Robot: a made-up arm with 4 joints. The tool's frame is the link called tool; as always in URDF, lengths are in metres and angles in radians. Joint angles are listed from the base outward. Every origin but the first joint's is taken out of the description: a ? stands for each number. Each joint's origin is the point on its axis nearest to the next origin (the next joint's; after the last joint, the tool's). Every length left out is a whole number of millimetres.
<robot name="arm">
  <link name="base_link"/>
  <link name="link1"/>
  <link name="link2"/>
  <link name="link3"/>
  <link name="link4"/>
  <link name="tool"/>
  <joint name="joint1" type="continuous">
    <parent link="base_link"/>
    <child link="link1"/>
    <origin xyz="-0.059 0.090 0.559" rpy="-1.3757 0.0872 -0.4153"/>
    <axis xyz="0 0 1"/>
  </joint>
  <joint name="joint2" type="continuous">
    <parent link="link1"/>
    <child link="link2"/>
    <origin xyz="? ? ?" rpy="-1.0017 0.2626 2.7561"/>
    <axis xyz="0 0 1"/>
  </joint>
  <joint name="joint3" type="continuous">
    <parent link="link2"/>
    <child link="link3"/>
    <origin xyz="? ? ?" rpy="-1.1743 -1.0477 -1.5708"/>
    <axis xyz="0 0 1"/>
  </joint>
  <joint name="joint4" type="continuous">
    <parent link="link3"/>
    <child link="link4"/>
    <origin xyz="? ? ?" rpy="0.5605 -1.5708 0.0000"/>
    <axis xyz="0 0 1"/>
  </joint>
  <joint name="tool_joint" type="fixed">
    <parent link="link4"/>
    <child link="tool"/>
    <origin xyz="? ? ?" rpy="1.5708 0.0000 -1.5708"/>
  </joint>
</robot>
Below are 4 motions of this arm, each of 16 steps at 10 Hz.
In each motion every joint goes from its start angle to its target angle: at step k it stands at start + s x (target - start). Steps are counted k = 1, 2, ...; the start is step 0. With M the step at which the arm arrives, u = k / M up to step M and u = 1 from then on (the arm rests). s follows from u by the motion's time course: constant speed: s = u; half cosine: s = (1 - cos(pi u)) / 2; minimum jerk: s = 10 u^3 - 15 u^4 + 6 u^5.
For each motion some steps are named. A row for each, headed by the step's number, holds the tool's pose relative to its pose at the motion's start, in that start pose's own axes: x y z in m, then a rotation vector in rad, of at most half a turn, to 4 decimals.
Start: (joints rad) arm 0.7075 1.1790 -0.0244 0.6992
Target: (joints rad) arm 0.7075 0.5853 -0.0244 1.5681
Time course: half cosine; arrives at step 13
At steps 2, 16:
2: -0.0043 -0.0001 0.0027 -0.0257 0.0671 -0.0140
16: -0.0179 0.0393 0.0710 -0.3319 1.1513 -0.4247

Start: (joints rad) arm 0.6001 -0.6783 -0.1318 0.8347
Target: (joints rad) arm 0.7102 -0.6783 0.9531 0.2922
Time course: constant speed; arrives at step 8
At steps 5, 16:
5: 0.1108 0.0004 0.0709 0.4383 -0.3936 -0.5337
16: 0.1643 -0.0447 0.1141 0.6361 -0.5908 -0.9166

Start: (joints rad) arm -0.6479 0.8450 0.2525 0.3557
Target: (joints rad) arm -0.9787 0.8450 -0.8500 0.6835
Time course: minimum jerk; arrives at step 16
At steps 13, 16:
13: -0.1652 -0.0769 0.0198 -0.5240 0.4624 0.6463
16: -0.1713 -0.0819 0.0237 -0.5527 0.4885 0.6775

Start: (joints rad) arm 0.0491 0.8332 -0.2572 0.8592
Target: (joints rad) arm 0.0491 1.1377 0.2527 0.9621
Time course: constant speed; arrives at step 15
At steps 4, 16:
4: 0.0112 0.0073 0.0169 0.1550 -0.0246 -0.0511
16: 0.0326 0.0057 0.0725 0.6064 -0.0519 -0.1391

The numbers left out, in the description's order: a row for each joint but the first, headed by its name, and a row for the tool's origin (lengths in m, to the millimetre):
joint2: -0.108 0.046 0.000
joint3: -0.016 -0.095 0.000
joint4: -0.106 -0.114 0.000
tool: 0.090 0.060 0.000

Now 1 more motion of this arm.
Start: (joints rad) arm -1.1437 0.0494 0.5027 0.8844
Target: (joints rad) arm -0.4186 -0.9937 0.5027 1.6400
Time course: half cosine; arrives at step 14
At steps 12, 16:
12: 0.0315 0.0729 0.0017 -0.4066 0.1243 -0.4658
16: 0.0342 0.0789 0.0023 -0.4027 0.1249 -0.5018

